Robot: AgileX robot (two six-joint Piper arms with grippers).
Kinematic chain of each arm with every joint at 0, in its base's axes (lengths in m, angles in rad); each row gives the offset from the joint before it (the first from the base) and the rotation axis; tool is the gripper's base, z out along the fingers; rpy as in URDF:
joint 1: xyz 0 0 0.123 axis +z
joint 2: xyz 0 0 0 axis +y
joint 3: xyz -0.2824 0 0.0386 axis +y
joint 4: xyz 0.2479 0 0.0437 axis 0.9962 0 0.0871
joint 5: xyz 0 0 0 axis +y
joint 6: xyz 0.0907 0 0.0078 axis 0.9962 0 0.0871
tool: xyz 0 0 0 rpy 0 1.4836 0
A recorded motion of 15 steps. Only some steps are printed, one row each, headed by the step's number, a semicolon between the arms.
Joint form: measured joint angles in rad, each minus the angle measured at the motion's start. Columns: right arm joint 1, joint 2, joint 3, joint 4, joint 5, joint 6; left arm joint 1, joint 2, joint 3, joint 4, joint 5, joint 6.
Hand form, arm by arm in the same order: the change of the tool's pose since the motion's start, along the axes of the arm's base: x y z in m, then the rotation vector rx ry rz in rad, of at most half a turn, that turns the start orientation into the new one. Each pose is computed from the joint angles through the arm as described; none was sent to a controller.
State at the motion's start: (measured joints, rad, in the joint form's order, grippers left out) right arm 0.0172 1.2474 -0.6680 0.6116 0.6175 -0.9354; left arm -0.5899 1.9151 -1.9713 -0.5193 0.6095 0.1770
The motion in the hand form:
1: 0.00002 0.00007 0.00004 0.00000 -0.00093 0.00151; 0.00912 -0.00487 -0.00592 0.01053 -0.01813 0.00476
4: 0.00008 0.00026 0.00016 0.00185 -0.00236 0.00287; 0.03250 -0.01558 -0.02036 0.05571 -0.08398 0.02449
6: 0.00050 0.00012 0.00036 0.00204 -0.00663 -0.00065; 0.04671 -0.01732 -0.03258 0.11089 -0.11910 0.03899
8: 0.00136 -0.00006 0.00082 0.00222 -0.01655 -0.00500; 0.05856 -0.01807 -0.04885 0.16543 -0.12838 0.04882
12: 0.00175 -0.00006 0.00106 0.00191 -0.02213 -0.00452; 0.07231 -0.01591 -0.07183 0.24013 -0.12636 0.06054
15: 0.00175 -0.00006 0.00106 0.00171 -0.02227 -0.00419; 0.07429 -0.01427 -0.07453 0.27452 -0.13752 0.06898
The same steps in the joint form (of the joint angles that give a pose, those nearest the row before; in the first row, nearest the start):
1: 0.0000 0.0000 0.0000 0.0015 0.0000 -0.0028; 0.0000 0.0385 -0.0347 0.0127 -0.0123 0.0081
4: 0.0000 0.0000 0.0000 0.0061 0.0000 -0.0072; 0.0000 0.1384 -0.1353 0.0814 -0.0423 0.0170
6: 0.0000 0.0000 0.0000 0.0078 -0.0052 -0.0071; 0.0070 0.1918 -0.1817 0.1434 -0.0474 0.0213
8: 0.0000 0.0000 0.0000 0.0137 -0.0155 -0.0118; 0.0141 0.2362 -0.2038 0.1927 -0.0474 0.0226
12: 0.0000 0.0000 0.0000 0.0182 -0.0199 -0.0179; 0.0265 0.2843 -0.2135 0.2530 -0.0436 0.0232
15: 0.0000 0.0000 0.0000 0.0182 -0.0199 -0.0183; 0.0271 0.2889 -0.2154 0.3002 -0.0393 0.0093

